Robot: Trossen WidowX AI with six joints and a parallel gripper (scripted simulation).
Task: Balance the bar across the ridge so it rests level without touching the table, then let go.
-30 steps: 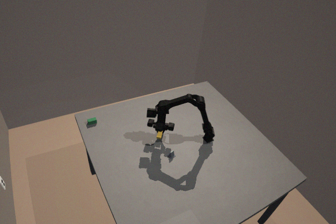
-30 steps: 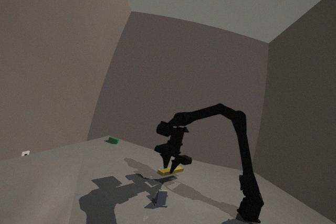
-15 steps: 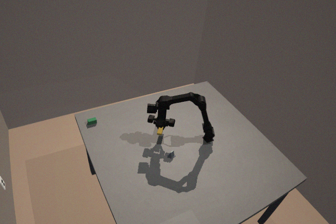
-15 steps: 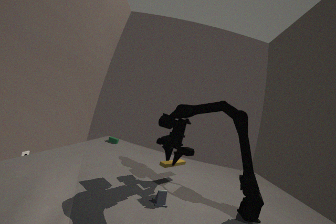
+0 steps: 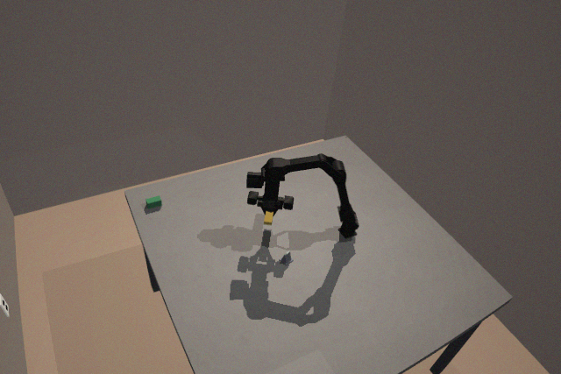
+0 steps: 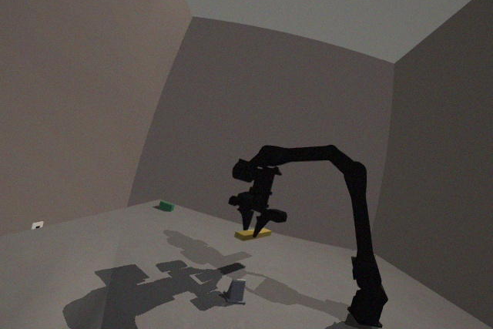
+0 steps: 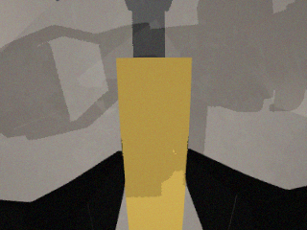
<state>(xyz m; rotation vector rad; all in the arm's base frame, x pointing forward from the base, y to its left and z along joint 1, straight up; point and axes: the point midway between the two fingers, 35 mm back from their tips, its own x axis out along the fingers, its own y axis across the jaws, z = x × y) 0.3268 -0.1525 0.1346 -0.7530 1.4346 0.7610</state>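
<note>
Right now my gripper tip is 20 mm past the bar and 20 mm to the left of it. The rest, counted from my gripper tip: green block: 410 mm ahead, 350 mm to the right, 80 mm below.
</note>
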